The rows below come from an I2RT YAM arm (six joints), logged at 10 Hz.
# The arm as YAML. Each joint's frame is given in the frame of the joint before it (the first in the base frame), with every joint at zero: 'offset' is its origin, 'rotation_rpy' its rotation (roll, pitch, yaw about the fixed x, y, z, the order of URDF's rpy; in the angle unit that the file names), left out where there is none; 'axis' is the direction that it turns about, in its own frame. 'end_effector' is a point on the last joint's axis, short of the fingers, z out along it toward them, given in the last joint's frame.
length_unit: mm
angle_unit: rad
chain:
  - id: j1
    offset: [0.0, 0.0, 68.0]
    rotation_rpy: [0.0, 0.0, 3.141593]
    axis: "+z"
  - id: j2
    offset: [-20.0, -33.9, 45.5]
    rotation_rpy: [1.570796, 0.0, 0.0]
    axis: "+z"
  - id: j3
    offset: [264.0, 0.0, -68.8]
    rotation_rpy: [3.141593, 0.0, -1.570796]
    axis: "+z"
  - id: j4
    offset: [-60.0, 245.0, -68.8]
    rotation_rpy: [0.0, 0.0, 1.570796]
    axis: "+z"
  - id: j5
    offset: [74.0, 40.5, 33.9]
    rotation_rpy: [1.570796, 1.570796, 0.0]
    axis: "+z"
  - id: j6
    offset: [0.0, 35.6, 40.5]
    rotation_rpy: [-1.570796, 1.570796, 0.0]
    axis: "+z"
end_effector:
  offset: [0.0, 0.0, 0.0]
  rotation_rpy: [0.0, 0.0, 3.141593]
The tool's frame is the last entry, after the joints.
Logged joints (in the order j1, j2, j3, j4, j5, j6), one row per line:
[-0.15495 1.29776 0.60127 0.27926 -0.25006 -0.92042]
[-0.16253 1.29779 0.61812 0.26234 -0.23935 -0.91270]
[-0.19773 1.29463 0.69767 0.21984 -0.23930 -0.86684]
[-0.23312 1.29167 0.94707 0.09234 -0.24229 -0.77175]
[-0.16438 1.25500 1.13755 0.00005 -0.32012 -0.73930]
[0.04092 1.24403 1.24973 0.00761 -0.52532 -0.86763]
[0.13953 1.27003 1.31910 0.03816 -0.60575 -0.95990]
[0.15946 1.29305 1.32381 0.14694 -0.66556 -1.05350]
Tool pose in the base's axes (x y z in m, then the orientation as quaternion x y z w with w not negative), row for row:
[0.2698 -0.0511 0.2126 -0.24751 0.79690 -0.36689 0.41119]
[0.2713 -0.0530 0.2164 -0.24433 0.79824 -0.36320 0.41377]
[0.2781 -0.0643 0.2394 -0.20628 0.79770 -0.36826 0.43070]
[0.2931 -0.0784 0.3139 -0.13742 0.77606 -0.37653 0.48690]
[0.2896 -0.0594 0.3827 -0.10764 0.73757 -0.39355 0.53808]
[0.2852 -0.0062 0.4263 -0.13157 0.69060 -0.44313 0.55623]
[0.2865 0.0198 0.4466 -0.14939 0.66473 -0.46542 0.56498]
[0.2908 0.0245 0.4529 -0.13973 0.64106 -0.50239 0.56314]
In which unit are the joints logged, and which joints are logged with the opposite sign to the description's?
The joints are logged in radians. Opposite sign: j5.
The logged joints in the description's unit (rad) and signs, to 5 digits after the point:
[-0.15495 1.29776 0.60127 0.27926 0.25006 -0.92042]
[-0.16253 1.29779 0.61812 0.26234 0.23935 -0.91270]
[-0.19773 1.29463 0.69767 0.21984 0.23930 -0.86684]
[-0.23312 1.29167 0.94707 0.09234 0.24229 -0.77175]
[-0.16438 1.25500 1.13755 0.00005 0.32012 -0.73930]
[0.04092 1.24403 1.24973 0.00761 0.52532 -0.86763]
[0.13953 1.27003 1.31910 0.03816 0.60575 -0.95990]
[0.15946 1.29305 1.32381 0.14694 0.66556 -1.05350]

